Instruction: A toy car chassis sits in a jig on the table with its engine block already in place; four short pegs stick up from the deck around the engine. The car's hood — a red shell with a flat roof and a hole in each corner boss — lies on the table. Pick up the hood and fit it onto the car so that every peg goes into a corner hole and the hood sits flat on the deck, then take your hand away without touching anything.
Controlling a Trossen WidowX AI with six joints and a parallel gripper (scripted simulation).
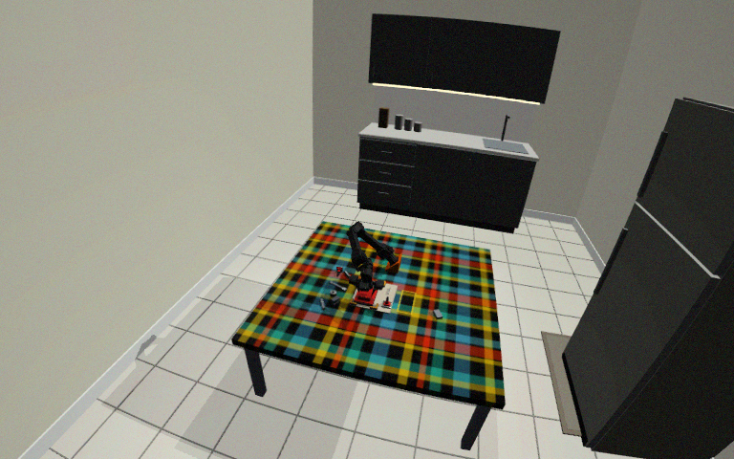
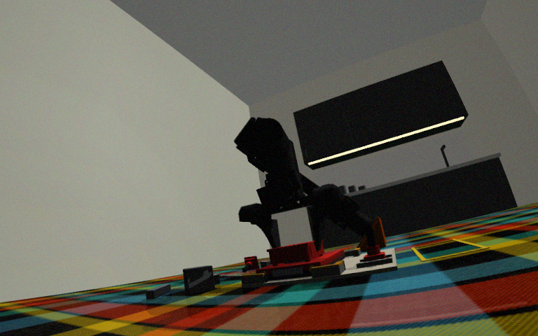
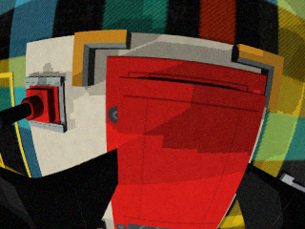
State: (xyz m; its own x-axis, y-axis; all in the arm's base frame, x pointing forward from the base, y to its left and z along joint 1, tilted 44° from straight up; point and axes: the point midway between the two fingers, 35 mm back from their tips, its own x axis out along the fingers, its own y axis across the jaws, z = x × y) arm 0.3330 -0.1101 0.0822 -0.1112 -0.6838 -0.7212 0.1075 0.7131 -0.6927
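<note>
Now: the red hood 10 mm above my gripper tip. The rest, counted from my gripper tip: white jig plate (40 mm behind, 30 mm to the left, 30 mm below); grey engine block (10 mm below).
</note>
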